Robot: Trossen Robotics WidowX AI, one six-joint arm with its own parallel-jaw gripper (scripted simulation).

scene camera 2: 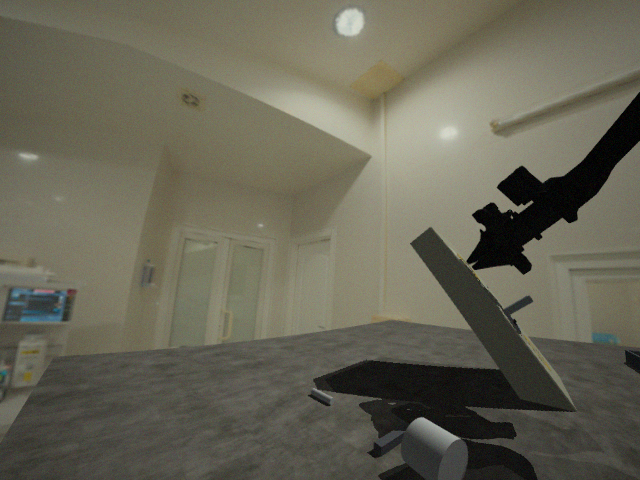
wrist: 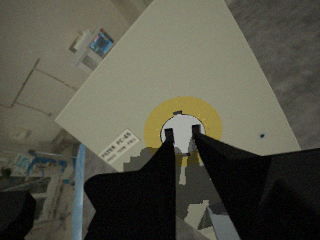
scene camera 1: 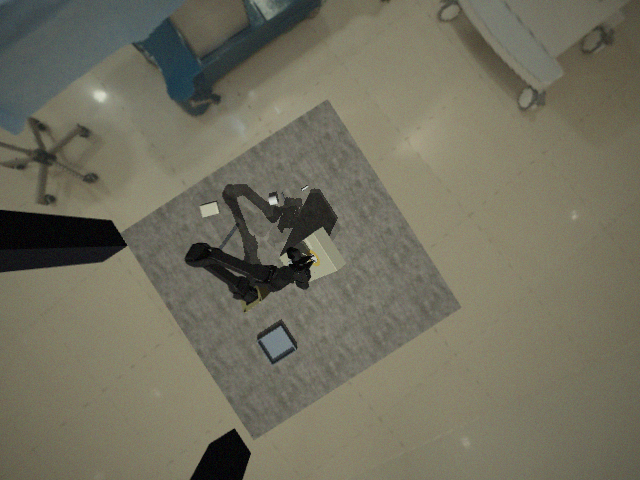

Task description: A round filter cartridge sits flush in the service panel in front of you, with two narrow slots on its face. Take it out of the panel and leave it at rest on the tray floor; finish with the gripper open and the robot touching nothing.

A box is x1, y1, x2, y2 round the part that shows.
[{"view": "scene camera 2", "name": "my gripper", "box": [466, 203, 543, 274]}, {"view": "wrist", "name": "my gripper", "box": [0, 132, 319, 239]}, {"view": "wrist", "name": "round filter cartridge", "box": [161, 111, 204, 153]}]
